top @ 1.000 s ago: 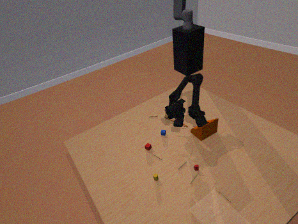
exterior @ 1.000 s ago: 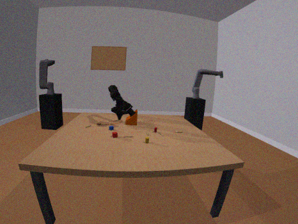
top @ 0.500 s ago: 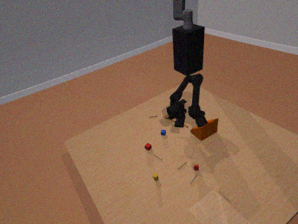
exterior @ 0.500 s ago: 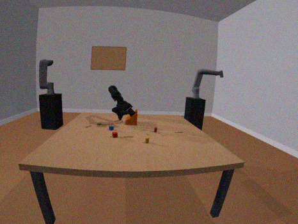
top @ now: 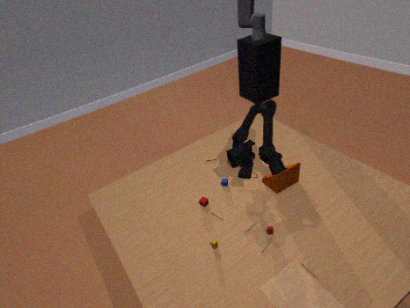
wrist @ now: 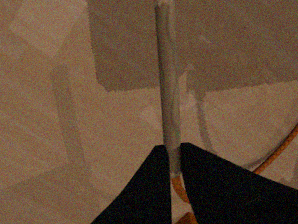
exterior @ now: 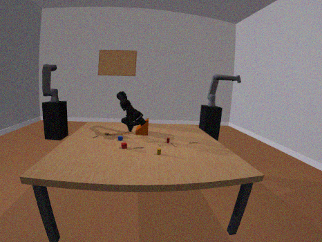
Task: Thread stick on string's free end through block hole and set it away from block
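My gripper tip is 10 cm short of the blue cube, 7 cm to the left of it and 3 cm above it. The rest, counted from my gripper tip: red cube: 27 cm ahead, 3 cm below, 2 cm to the right; then short stick: 29 cm to the right, 4 cm below, 4 cm ahead; then round wooden button: 21 cm to the right, 4 cm below, 3 cm behind.
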